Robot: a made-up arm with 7 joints. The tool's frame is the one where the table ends. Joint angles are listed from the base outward.
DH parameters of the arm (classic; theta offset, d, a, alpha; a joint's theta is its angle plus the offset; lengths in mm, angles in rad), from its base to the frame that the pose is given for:
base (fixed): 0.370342 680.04 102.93 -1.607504
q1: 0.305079 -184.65 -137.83 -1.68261
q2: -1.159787 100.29 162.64 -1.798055
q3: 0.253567 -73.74 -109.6 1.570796
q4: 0 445.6 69.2 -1.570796
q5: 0 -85.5 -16.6 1.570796
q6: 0 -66.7 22.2 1.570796
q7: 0 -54.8 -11.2 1.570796
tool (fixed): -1.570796 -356.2 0 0
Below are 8 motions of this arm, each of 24 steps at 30 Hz.
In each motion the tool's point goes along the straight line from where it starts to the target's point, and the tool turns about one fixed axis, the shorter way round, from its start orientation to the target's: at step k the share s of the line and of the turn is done. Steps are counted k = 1, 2, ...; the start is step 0. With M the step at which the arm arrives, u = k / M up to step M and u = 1 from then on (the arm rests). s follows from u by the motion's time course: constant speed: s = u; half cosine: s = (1 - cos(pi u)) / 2; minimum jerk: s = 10 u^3 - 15 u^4 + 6 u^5.
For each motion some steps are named. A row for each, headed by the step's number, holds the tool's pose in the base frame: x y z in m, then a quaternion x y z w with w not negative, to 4 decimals.
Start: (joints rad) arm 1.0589 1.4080 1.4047 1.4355 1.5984 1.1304 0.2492
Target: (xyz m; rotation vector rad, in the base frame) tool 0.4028 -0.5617 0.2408 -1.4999 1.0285 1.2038
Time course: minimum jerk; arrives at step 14
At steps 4, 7, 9, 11, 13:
4: 0.4825 -0.4437 0.2533 -0.7259 0.3576 0.5772 0.1103
7: 0.4494 -0.4927 0.2481 -0.6901 0.3899 0.5507 0.2616
9: 0.4258 -0.5277 0.2444 -0.6536 0.4069 0.5230 0.3656
11: 0.4093 -0.5521 0.2418 -0.6230 0.4155 0.4996 0.4354
13: 0.4031 -0.5612 0.2408 -0.6105 0.4181 0.4900 0.4608

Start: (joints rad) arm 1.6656 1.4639 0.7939 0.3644 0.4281 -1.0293 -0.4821
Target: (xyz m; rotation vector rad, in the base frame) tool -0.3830 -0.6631 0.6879 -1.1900 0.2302 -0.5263
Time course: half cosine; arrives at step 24
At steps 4, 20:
4: -0.2387 -0.4728 0.1866 -0.1170 0.0699 -0.0681 0.9883
20: -0.3726 -0.6494 0.6519 -0.5250 0.1051 -0.2334 0.8117

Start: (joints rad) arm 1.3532 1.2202 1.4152 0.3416 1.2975 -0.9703 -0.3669
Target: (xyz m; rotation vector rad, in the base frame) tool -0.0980 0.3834 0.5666 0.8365 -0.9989 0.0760
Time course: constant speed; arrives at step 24
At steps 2, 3, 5, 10, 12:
2: 0.2045 0.0849 0.2740 0.4007 -0.5464 0.0308 0.7348
3: 0.1907 0.0985 0.2873 0.4003 -0.5428 0.0310 0.7376
5: 0.1632 0.1256 0.3139 0.3994 -0.5356 0.0314 0.7434
10: 0.0945 0.1935 0.3804 0.3970 -0.5173 0.0325 0.7574
12: 0.0670 0.2206 0.4070 0.3960 -0.5100 0.0329 0.7629

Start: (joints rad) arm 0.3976 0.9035 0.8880 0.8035 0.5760 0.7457 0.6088
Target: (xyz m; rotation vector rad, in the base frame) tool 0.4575 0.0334 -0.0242 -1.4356 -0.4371 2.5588
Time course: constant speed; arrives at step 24
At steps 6, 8, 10, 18, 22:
6: 0.3184 0.1362 -0.0664 0.3890 0.1611 -0.8467 0.3254
8: 0.3339 0.1248 -0.0617 0.4032 0.1610 -0.8559 0.2811
10: 0.3493 0.1134 -0.0570 0.4165 0.1604 -0.8631 0.2362
18: 0.4111 0.0677 -0.0383 0.4601 0.1547 -0.8727 0.0521
22: 0.4420 0.0448 -0.0289 -0.4758 -0.1498 0.8657 0.0410

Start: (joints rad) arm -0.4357 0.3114 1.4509 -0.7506 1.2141 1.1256 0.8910
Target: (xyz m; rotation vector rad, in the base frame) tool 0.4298 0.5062 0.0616 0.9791 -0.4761 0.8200
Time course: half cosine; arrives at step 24
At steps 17, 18, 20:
17: 0.3574 0.5448 0.1050 0.4728 -0.1683 0.3851 0.7745
18: 0.3756 0.5351 0.0941 0.4678 -0.1813 0.3837 0.7753
20: 0.4050 0.5194 0.0765 0.4596 -0.2024 0.3812 0.7762

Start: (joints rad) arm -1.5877 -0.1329 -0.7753 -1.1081 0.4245 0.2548 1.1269
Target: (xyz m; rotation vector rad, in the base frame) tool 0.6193 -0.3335 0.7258 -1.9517 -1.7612 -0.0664
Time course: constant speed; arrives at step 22
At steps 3, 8, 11, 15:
3: 0.6962 -0.4425 0.5061 -0.6075 -0.5598 -0.0509 0.5613
8: 0.6760 -0.4138 0.5639 -0.6440 -0.5898 -0.0444 0.4851
11: 0.6638 -0.3966 0.5986 -0.6635 -0.6056 -0.0403 0.4375
15: 0.6476 -0.3737 0.6449 -0.6864 -0.6238 -0.0347 0.3721

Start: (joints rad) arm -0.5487 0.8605 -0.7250 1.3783 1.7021 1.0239 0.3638
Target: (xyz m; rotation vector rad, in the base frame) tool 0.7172 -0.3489 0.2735 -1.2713 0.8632 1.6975
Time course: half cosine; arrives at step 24
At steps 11, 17, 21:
11: 0.5431 -0.4198 0.2284 -0.5670 0.4674 0.6709 0.0995
17: 0.6569 -0.3734 0.2579 -0.5341 0.3917 0.6828 0.3083
21: 0.7055 -0.3537 0.2705 -0.5117 0.3531 0.6774 0.3932

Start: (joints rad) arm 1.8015 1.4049 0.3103 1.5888 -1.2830 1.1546 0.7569
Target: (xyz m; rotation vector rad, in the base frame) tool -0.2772 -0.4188 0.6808 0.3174 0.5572 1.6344
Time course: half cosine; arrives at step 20
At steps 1, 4, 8, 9, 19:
1: -0.2983 -0.3115 0.5418 0.3888 0.0342 0.5417 0.7444
4: -0.2964 -0.3211 0.5543 0.3682 0.0538 0.5612 0.7393
8: -0.2911 -0.3481 0.5893 0.3083 0.1081 0.6119 0.7203
9: -0.2895 -0.3564 0.5999 0.2894 0.1245 0.6263 0.7131
19: -0.2773 -0.4181 0.6799 0.1407 0.2430 0.7154 0.6398

